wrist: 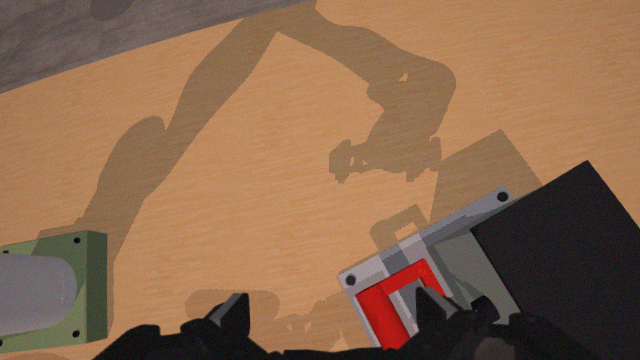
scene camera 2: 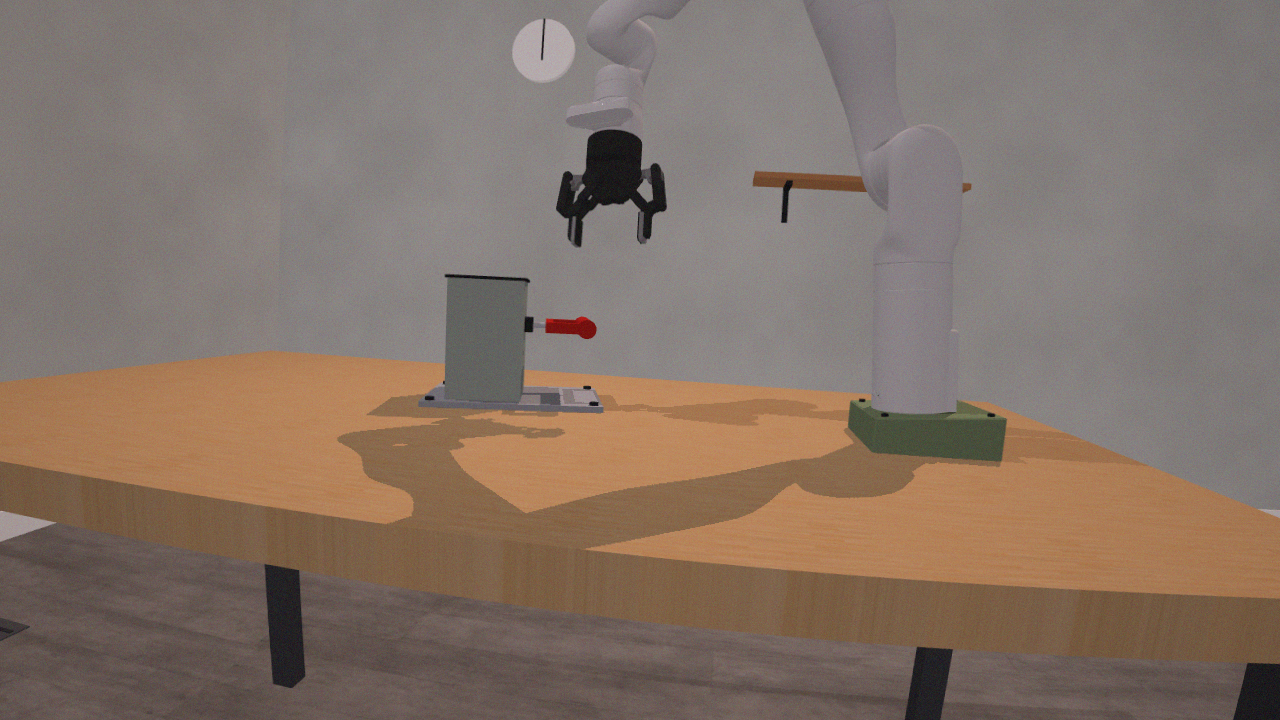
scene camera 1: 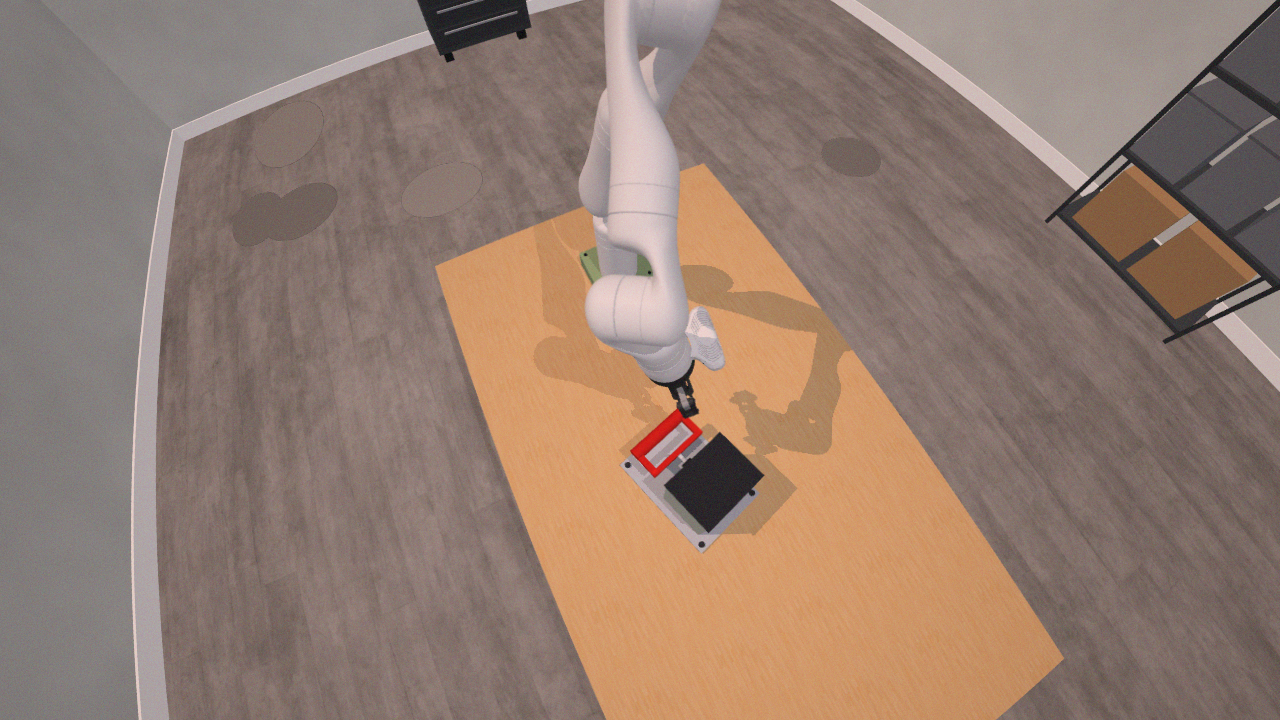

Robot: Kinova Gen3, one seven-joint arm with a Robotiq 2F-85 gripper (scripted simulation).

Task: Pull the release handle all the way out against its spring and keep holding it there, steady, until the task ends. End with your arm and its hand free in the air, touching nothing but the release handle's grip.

In view: the gripper (scene camera 2: 608, 243) and a red release handle (scene camera 1: 674, 419).
The gripper shows as well in the wrist view (wrist: 332, 309) and in scene camera 1 (scene camera 1: 680, 380). The red release handle is seen too in the wrist view (wrist: 380, 312) and in scene camera 2 (scene camera 2: 585, 328).
